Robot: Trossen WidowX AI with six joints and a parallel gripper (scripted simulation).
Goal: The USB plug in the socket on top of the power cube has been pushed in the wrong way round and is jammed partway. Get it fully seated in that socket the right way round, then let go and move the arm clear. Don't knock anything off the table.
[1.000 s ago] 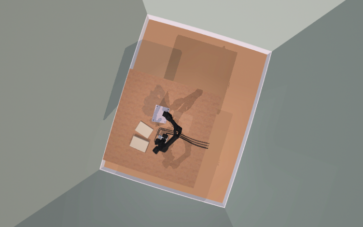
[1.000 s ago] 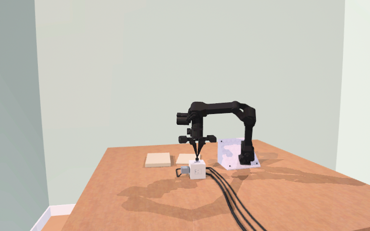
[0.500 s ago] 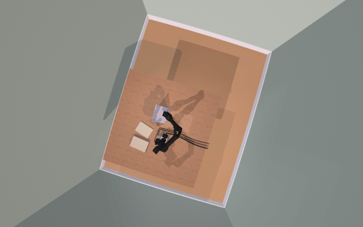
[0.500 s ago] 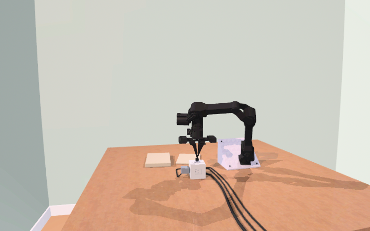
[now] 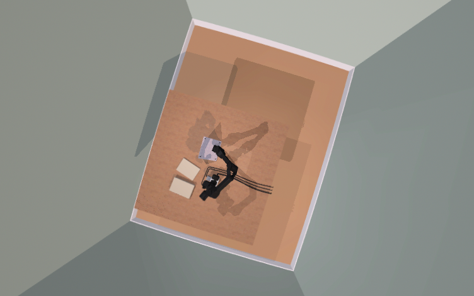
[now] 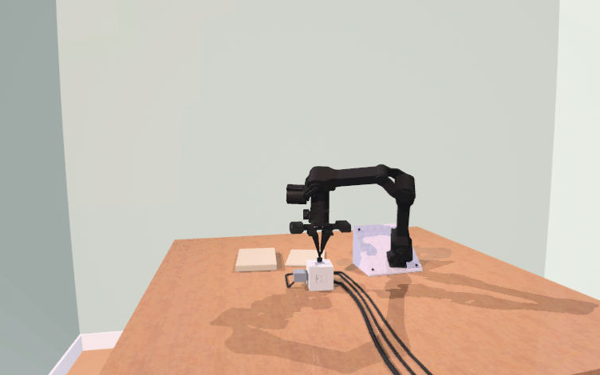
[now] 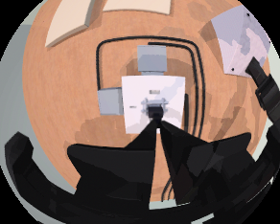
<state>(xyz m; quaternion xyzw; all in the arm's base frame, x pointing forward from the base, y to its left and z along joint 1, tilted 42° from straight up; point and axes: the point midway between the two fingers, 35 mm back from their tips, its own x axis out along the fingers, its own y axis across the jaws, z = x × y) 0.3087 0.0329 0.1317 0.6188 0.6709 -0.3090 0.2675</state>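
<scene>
Right now my gripper tip is 20 mm above the usb plug. Round my gripper tip: usb socket (40 mm below, 10 mm to the right).
</scene>
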